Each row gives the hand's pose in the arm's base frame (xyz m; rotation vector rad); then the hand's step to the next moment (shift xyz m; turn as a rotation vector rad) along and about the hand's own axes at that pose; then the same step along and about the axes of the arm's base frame.
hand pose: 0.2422 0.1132 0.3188 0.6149 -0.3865 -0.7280
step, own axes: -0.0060 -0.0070 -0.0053 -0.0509 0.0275 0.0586
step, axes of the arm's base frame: -0.0048 0.0022 -0.0092 -0.0523 0.0300 0.0561
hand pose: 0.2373 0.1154 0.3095 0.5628 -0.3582 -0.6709
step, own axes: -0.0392 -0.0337 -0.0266 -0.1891 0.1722 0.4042
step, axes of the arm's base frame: -0.0321 0.0144 -0.0463 -0.2503 0.0874 0.3981
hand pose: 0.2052 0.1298 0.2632 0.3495 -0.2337 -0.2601
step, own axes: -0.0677 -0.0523 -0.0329 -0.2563 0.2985 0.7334
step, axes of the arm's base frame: -0.0658 -0.0178 -0.0613 -0.3755 0.1208 0.7328
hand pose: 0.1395 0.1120 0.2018 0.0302 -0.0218 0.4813
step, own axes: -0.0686 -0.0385 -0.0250 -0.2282 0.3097 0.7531
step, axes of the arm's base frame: -0.0426 -0.0650 -0.0278 -0.3561 0.1431 0.7536
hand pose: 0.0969 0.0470 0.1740 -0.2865 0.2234 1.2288
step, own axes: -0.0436 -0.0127 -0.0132 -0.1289 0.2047 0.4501
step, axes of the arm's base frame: -0.0022 -0.0472 0.0027 -0.2290 0.0982 0.4461
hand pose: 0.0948 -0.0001 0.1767 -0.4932 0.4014 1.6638
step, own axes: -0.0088 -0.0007 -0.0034 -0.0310 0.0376 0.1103
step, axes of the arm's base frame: 0.0020 -0.0091 0.0018 -0.0438 0.0264 0.1092
